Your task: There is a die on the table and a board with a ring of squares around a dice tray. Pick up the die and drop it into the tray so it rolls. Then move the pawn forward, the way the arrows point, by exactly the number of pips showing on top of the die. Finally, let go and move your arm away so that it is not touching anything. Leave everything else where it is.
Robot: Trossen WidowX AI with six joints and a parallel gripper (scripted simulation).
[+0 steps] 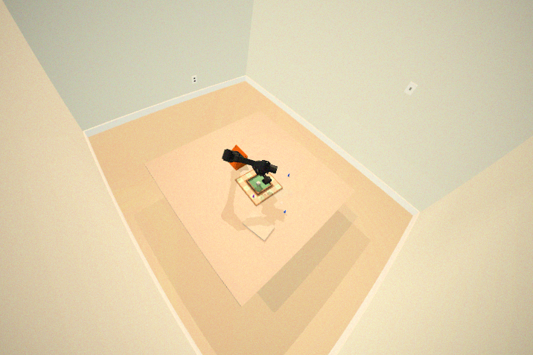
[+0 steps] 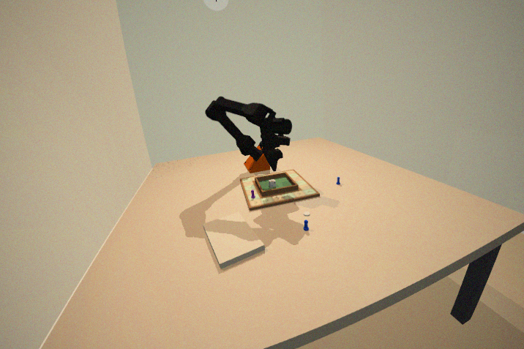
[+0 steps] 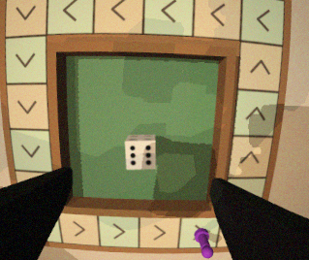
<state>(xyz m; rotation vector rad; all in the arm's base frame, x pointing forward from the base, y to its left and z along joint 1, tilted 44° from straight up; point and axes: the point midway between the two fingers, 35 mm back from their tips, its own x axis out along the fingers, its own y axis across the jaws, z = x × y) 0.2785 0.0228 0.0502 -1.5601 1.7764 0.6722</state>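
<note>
The purple pawn lies 50 mm ahead of my gripper tip, 110 mm to the right of it and 70 mm below it. Also, from my gripper tip: green dice tray 10 mm behind, 10 mm to the left, 90 mm below; white die 10 mm behind, 10 mm to the right, 80 mm below; white disc 230 mm ahead, 30 mm to the left, 100 mm below.
</note>
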